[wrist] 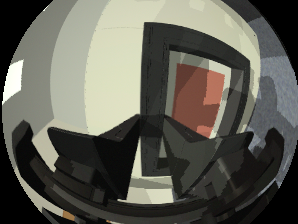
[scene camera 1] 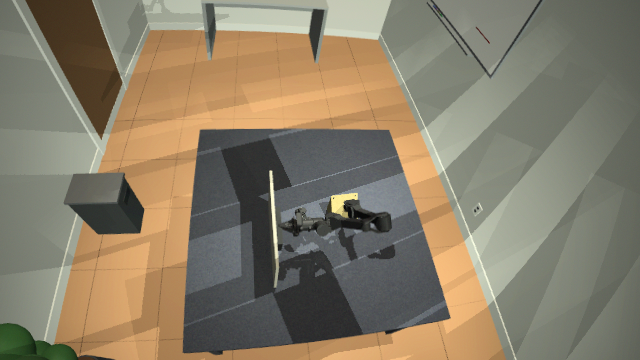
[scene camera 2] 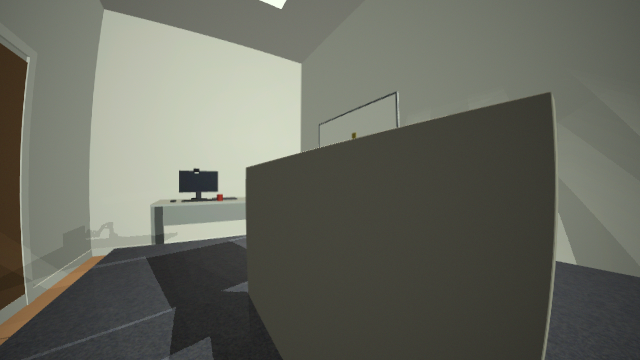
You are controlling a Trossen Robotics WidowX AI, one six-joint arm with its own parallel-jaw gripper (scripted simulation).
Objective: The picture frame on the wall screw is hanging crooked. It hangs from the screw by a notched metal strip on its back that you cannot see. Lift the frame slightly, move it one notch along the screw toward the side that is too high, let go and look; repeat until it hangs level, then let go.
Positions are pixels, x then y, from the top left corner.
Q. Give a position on a picture frame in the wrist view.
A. At 196,79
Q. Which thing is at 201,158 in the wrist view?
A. The gripper.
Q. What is the gripper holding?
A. A picture frame.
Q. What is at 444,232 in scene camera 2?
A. A wall panel.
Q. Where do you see a wall panel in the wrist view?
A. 112,89
